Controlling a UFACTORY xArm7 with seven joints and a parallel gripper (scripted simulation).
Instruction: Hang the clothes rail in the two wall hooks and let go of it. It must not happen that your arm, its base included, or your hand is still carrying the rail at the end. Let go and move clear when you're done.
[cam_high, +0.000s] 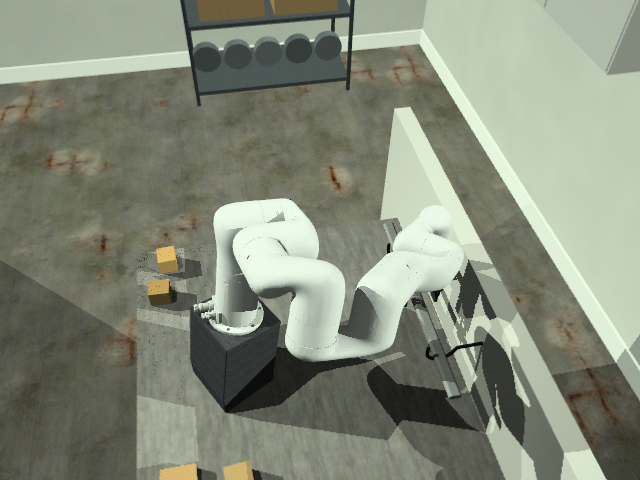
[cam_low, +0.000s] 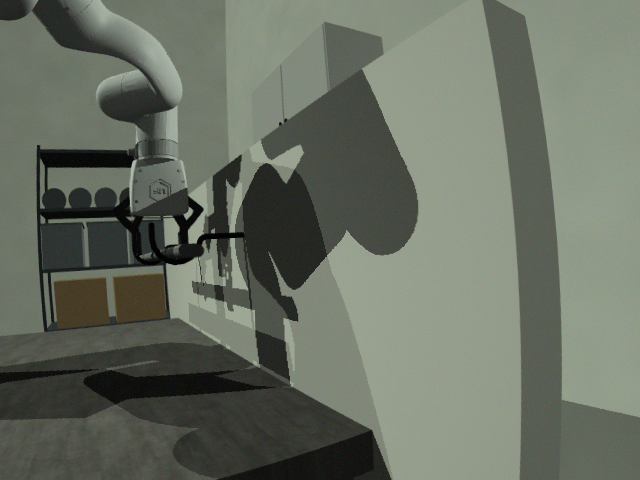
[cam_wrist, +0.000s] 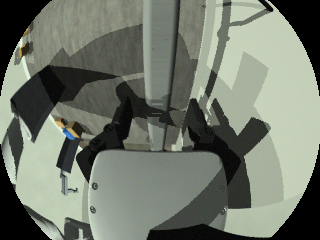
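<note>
The clothes rail is 20 mm below my hand. The rest, counted from my hand: pale wall panel 120 mm ahead, 10 mm to the right, 410 mm below.
</note>
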